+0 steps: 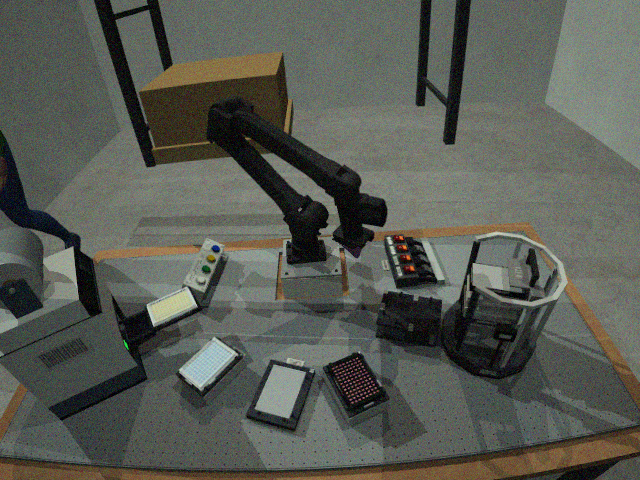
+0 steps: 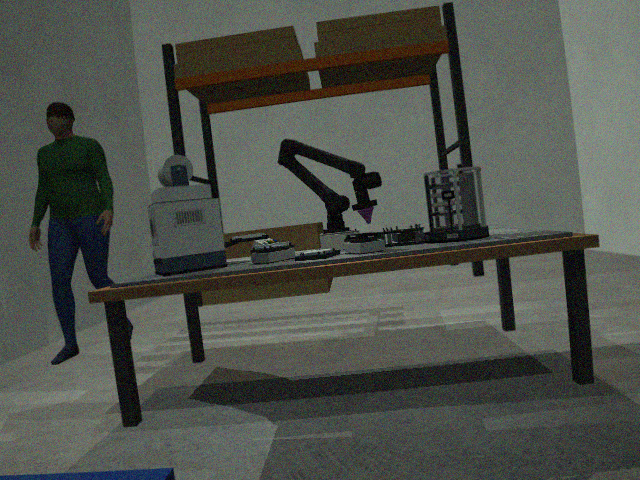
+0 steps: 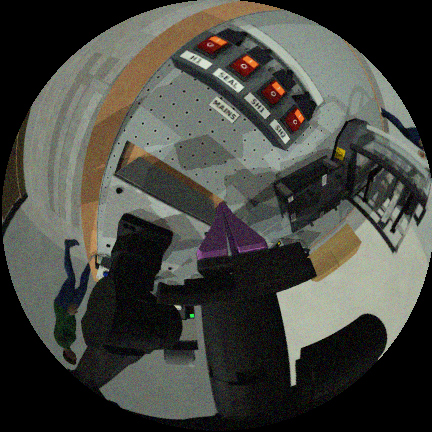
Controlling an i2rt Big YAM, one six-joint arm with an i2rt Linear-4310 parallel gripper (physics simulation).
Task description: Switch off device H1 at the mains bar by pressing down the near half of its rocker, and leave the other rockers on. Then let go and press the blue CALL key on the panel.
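Where they show: gripper, between the fingertips: (image 1: 357, 256) (image 2: 369, 223) (image 3: 221, 205); arm's base, origin of its link: (image 1: 306, 253) (image 2: 336, 231) (image 3: 140, 242).
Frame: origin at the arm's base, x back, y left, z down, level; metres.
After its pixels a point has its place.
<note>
The mains bar (image 1: 396, 276) @[x -0.105, y 0.263, z 0.039 m] (image 3: 250, 89) @[x -0.018, y 0.288, z 0.037 m] has four rockers. Device H1's rocker (image 1: 398, 238) @[x 0.055, y 0.309, z 0.026 m] (image 3: 212, 45) @[x 0.057, y 0.306, z 0.025 m] is at the back end beside its H1 label (image 3: 195, 59) @[x 0.061, y 0.280, z 0.035 m]. H1, SEAL (image 3: 244, 65) @[x 0.010, y 0.305, z 0.024 m], SH1 (image 3: 273, 92) @[x -0.039, y 0.303, z 0.024 m] and SH2 (image 3: 295, 119) @[x -0.089, y 0.304, z 0.027 m] each show a bright orange far half and a dark red near half. My gripper (image 1: 356, 253) @[x -0.065, y 0.151, z -0.021 m] (image 2: 367, 220) @[x -0.065, y 0.151, z -0.021 m] (image 3: 221, 205) @[x -0.065, y 0.151, z -0.021 m] is shut and empty, its purple fingertips pointing down above the table between the arm's base and the bar, apart from both. The panel (image 1: 196, 268) @[x -0.014, y -0.347, z 0.001 m] stands left of the base, with the blue CALL key (image 1: 215, 248) @[x 0.083, y -0.298, z 0.007 m] (image 3: 105, 274) @[x 0.089, y -0.295, z 0.008 m] at its back end.
A black rack-like block (image 1: 408, 320) @[x -0.293, y 0.248, z 0.017 m] (image 3: 312, 192) @[x -0.203, y 0.251, z 0.006 m] stands in front of the bar, beside a clear round enclosure (image 1: 554, 291) @[x -0.394, y 0.563, z -0.136 m] (image 2: 481, 198) @[x -0.422, y 0.550, z -0.072 m]. Several plates and trays stand at the front. A large grey machine (image 1: 77, 356) @[x -0.405, y -0.546, z -0.107 m] (image 2: 187, 232) @[x -0.420, y -0.577, z -0.075 m] is at the left. The arm's base (image 1: 311, 285) @[x -0.102, y 0.006, z 0.039 m] stands between panel and bar.
</note>
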